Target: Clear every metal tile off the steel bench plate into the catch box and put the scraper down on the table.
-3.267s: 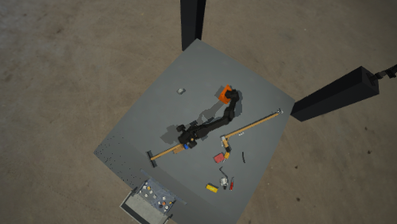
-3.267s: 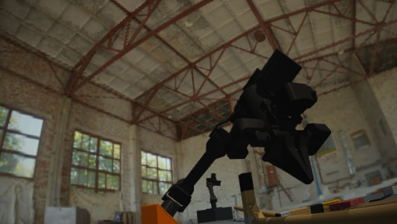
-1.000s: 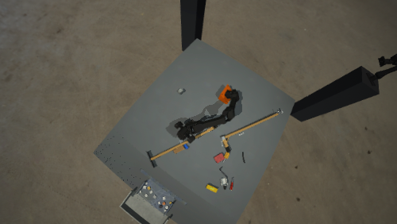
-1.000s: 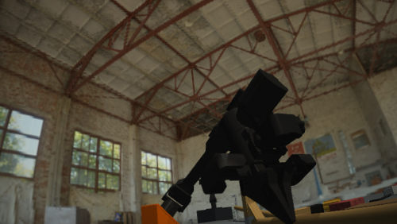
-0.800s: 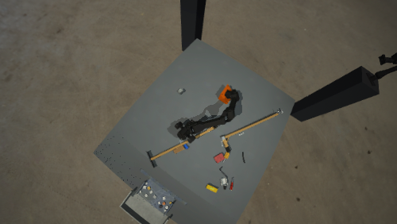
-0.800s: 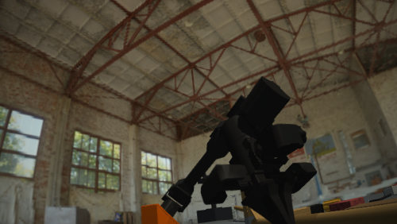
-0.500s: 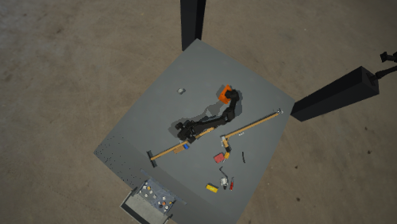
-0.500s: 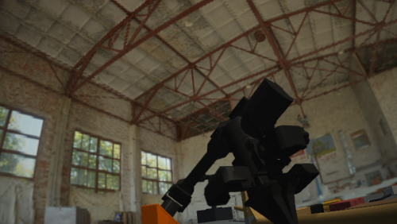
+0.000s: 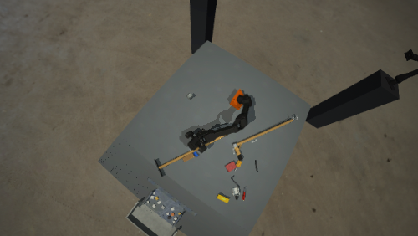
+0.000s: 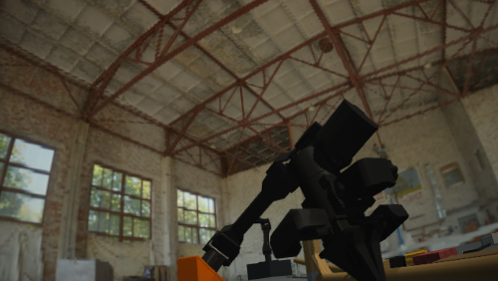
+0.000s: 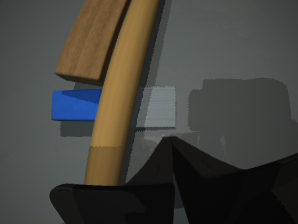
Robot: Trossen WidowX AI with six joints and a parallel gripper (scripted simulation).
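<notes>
Now: the blue block 40 mm ahead of my gripper tip and 30 mm to the left of it. The rest, counted from my gripper tip: red block (10 mm behind, 340 mm to the left); then wooden block (100 mm ahead, 20 mm to the left); then long scraper (30 mm ahead, 20 mm to the left, 50 mm above).
</notes>
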